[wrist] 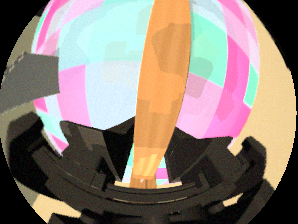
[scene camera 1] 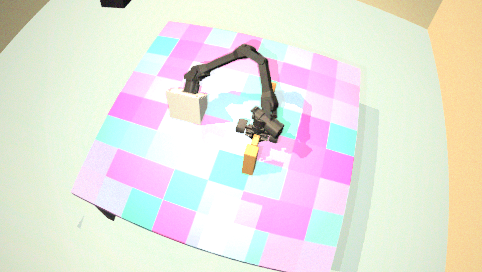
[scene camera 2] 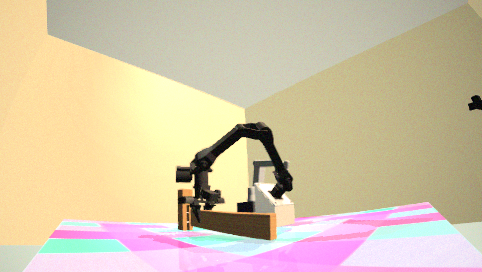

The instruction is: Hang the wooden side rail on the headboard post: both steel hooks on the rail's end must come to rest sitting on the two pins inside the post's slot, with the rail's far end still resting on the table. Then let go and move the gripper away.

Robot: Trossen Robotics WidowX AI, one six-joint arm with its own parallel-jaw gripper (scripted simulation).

The pictures show: my gripper and a wooden side rail.
My gripper also shows in the wrist view.
